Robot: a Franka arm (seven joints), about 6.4 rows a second.
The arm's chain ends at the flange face. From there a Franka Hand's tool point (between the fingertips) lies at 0.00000 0.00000 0.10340 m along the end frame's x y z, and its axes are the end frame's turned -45 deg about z.
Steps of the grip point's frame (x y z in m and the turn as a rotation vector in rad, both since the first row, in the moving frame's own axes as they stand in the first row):
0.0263, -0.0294, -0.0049, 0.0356, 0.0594, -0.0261
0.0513, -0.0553, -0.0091, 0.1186, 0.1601, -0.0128
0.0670, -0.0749, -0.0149, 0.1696, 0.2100, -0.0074
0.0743, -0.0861, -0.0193, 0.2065, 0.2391, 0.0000
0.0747, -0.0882, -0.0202, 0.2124, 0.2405, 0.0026
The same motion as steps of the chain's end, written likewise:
-0.0038, -0.0324, -0.0047, 0.0672, 0.0168, -0.0261
-0.0057, -0.0551, -0.0071, 0.1971, 0.0293, -0.0128
-0.0084, -0.0729, -0.0112, 0.2684, 0.0286, -0.0074
-0.0107, -0.0814, -0.0142, 0.3151, 0.0231, 0.0000
-0.0116, -0.0826, -0.0149, 0.3202, 0.0199, 0.0026

